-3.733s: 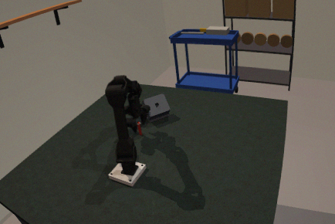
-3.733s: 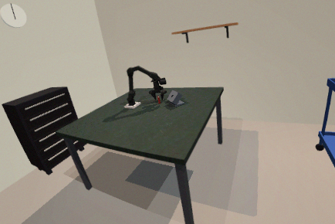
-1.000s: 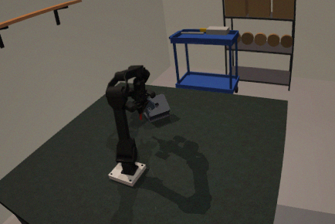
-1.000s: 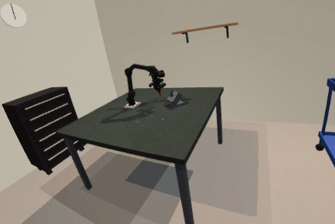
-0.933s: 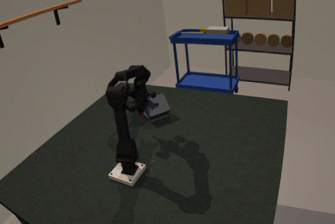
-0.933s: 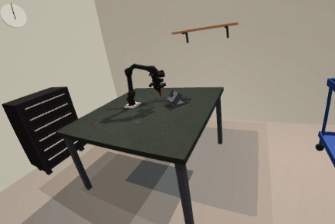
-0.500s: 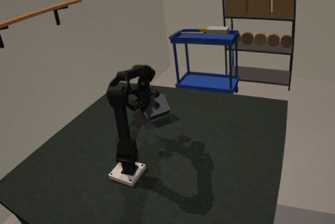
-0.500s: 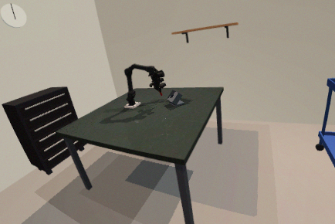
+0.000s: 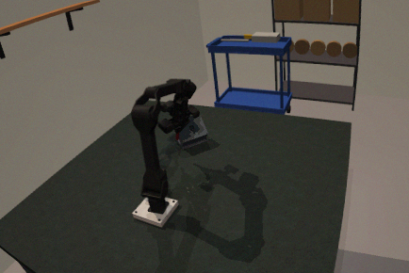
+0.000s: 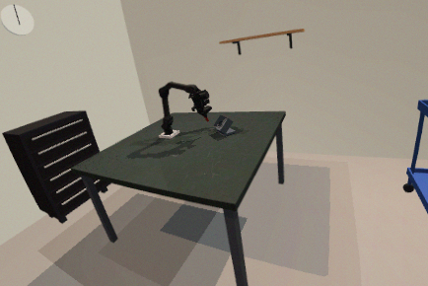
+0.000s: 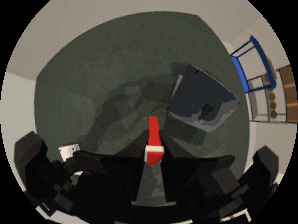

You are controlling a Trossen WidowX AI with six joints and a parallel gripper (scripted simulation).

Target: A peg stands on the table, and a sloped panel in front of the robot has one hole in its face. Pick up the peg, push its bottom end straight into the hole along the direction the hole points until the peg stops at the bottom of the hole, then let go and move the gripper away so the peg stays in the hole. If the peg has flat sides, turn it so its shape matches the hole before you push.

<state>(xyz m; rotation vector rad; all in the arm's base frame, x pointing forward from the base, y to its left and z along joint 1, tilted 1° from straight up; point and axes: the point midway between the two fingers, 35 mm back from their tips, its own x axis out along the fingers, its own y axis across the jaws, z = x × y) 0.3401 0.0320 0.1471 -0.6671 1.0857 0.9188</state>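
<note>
Right now my gripper tip is 13 cm short of the sloped panel and 6 cm above it. Round my gripper tip: red peg 1 cm to the right, 2 cm above.
</note>
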